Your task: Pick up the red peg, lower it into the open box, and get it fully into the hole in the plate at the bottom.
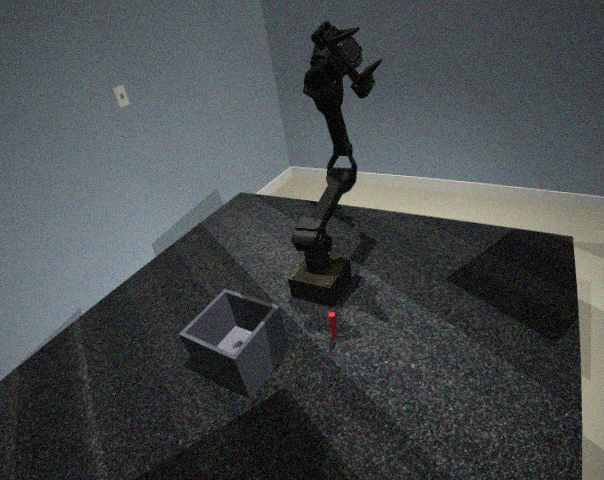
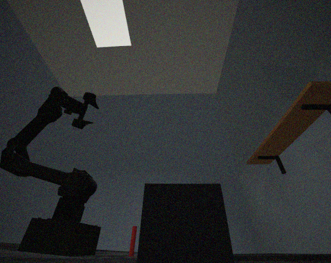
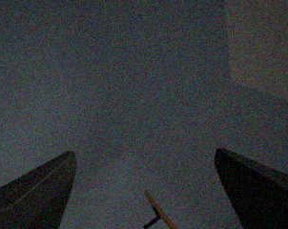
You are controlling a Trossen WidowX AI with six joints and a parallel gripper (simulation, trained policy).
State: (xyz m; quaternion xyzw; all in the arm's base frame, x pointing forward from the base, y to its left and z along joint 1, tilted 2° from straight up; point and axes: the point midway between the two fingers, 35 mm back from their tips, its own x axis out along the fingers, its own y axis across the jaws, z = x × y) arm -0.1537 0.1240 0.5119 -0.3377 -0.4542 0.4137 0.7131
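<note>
Now: gripper tip 560 mm above the red peg, 300 mm short of it and 20 mm to the left of it. Also, from my gripper tip: pale plate (560 mm below, 450 mm ahead, 190 mm to the right).
</note>
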